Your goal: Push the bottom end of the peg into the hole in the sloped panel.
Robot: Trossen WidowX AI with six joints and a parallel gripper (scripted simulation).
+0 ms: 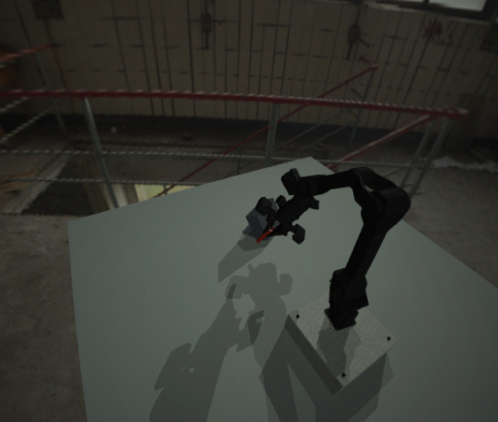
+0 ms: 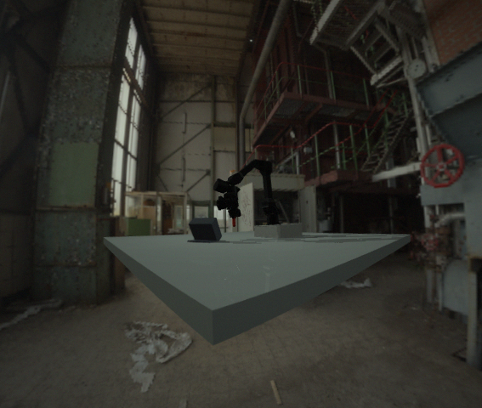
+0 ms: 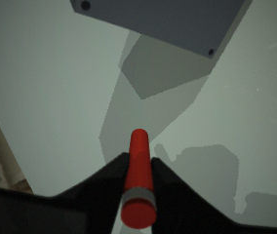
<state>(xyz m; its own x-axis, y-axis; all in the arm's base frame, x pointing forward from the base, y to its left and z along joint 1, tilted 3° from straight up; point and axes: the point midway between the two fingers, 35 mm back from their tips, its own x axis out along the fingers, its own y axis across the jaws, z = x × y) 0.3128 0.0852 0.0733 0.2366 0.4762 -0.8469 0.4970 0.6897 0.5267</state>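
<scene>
Now: gripper tip 130 mm short of the panel, 60 mm to the left of it and 50 mm above it. The rest, counted from my gripper tip: red peg: 10 mm to the right, 10 mm above.
</scene>
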